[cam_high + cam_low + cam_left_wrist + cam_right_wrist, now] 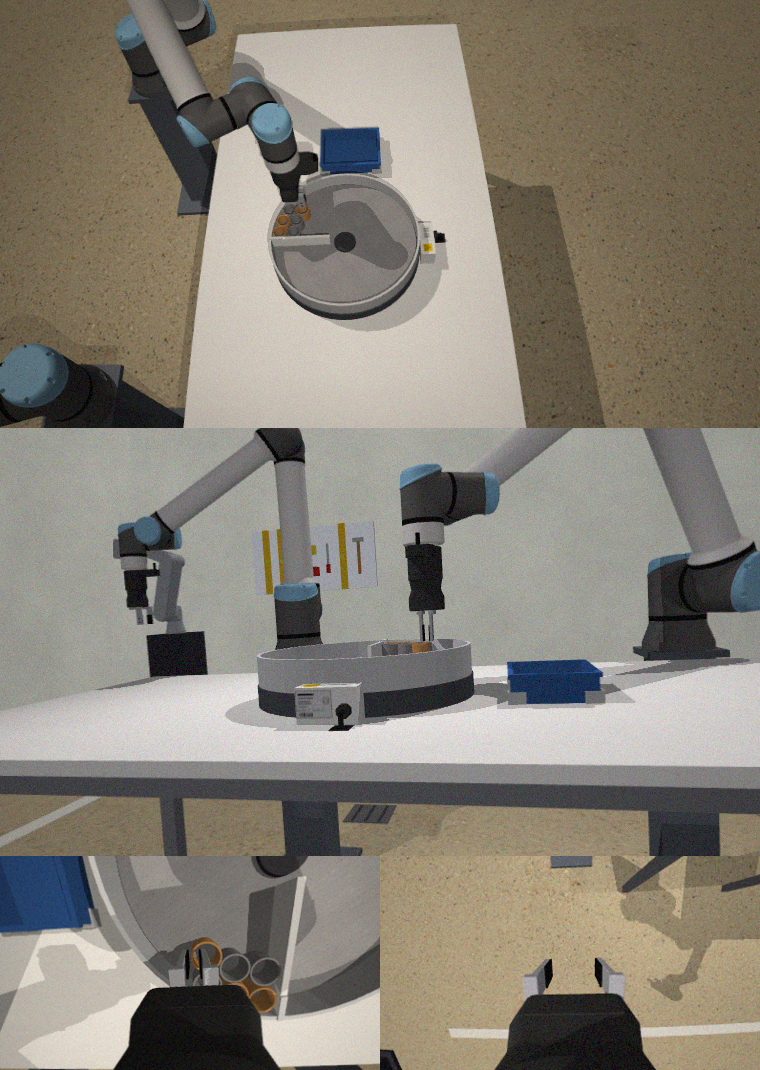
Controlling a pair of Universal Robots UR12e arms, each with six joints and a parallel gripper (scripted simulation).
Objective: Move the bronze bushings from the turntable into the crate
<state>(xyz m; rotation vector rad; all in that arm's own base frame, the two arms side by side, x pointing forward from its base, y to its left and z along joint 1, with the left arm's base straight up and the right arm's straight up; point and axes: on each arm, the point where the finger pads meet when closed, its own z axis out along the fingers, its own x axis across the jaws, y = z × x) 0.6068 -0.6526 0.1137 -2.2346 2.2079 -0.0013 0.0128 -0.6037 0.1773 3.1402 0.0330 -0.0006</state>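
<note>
Now: the blue crate 240 mm to the left of my left hand, 130 mm ahead of it and 90 mm below it.
</note>
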